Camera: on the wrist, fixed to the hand. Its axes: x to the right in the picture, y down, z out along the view.
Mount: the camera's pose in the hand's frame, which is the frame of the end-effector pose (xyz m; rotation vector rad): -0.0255 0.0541 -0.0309 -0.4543 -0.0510 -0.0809
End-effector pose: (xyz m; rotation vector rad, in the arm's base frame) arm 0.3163 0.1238 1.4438 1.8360 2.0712 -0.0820
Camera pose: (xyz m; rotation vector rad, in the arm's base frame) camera 0.3636 0.1165 1.4912 1.4603 1.9307 0.2942
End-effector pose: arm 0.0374 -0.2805 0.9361 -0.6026 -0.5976 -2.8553
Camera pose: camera 0.0624 -0.3405 0.9184 0.7202 -0.0323 3.0380
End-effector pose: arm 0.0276 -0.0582 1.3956 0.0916 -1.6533 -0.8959
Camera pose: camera 0.0836 -0.0227 1.4074 -0.1789 -1.4627 -1.3235
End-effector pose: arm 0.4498 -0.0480 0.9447 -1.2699 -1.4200 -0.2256
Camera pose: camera 0.5033 -0.0635 0.9069 -1.5930 -1.5164 -0.6008
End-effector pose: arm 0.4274 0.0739 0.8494 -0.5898 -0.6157 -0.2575
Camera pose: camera 0.4430 0.1007 0.7896 -1.0118 -0.6346 -0.4656
